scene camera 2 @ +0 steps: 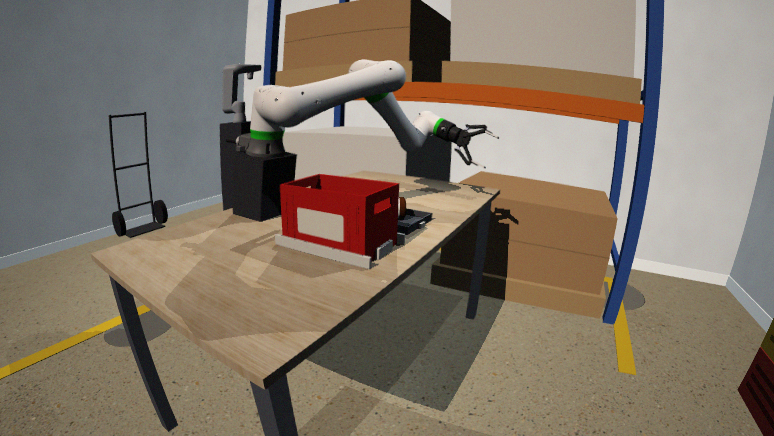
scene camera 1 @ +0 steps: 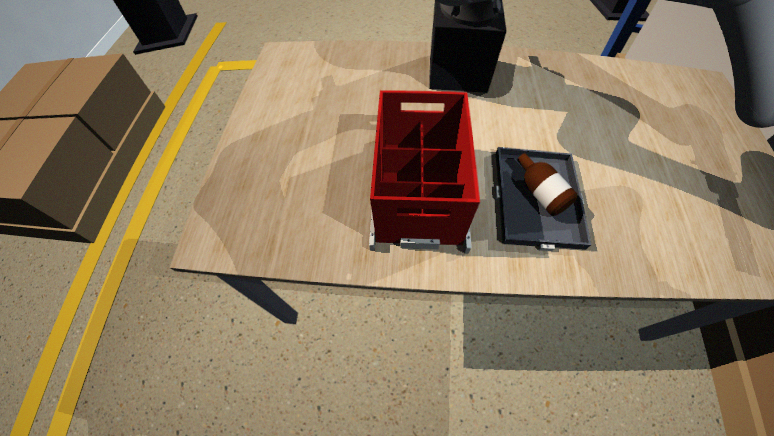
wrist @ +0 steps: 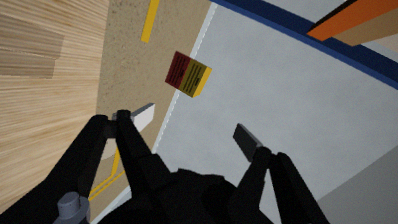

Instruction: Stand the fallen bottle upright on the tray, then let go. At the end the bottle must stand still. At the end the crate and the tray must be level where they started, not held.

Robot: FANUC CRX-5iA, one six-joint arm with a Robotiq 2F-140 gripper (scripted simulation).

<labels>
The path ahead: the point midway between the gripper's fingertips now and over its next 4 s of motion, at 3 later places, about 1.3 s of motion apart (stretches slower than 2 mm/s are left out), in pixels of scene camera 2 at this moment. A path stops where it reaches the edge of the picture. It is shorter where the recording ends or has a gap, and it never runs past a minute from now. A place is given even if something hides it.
My gripper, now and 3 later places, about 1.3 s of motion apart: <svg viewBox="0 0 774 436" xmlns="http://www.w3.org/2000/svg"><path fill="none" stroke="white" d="M491 152L465 150L368 159L367 168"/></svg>
</labels>
